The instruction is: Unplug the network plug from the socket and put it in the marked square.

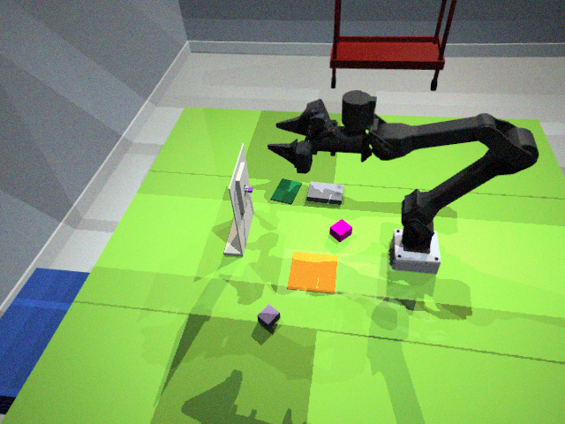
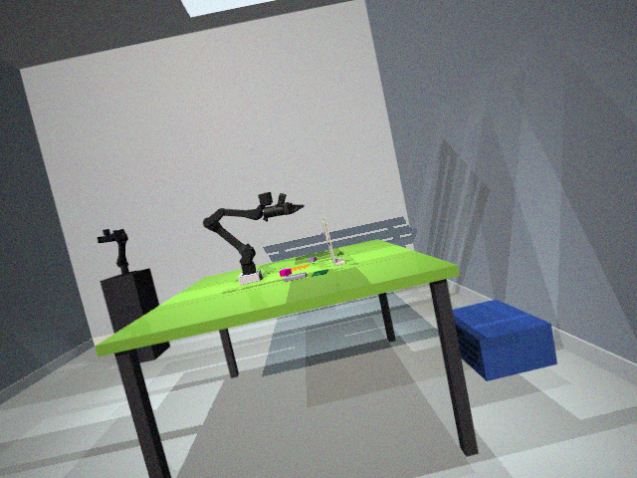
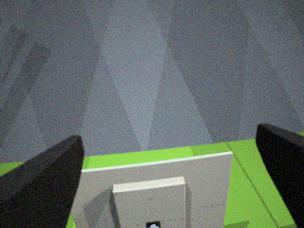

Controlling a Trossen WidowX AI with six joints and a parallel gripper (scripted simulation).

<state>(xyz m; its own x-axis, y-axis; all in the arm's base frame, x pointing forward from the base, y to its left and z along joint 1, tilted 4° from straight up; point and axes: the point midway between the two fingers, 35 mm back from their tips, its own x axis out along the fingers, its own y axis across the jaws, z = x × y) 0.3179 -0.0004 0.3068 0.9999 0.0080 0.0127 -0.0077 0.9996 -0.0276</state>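
My gripper tip is 16 cm above the purple plug, 8 cm short of it and 2 cm to the right of it. From my gripper tip the other things lie so: upright white panel: 22 cm below, 10 cm ahead, 2 cm to the left; then orange marked square: 34 cm below, 12 cm to the left, 11 cm behind; then magenta cube: 32 cm below, 17 cm behind, 2 cm to the right.
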